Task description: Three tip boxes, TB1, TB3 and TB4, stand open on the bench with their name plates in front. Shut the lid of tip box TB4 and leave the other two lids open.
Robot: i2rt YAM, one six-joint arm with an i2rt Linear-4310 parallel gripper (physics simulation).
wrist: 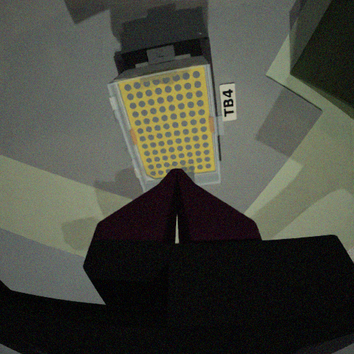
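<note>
Tip box TB4 (pixel 170 120) is at the upper middle of the wrist view, with a yellow tip rack full of round grey holes. Its clear, pale-edged lid (pixel 216 150) appears to lie over the rack; I cannot tell whether it is fully down. A pale tab shows on the side by the name plate (pixel 228 102), which reads TB4. My gripper (pixel 176 177) is shut with nothing between its fingertips. The tips overlap the near end of the box in the view; their height above it and any contact are unclear. TB1 and TB3 do not show.
A dark green block (pixel 330 60) stands at the upper right. Pale bands (pixel 45 187) cross the grey bench (pixel 50 120) at left and right. Dark shadows lie behind the box and at the upper left. The gripper's body hides the lower part of the view.
</note>
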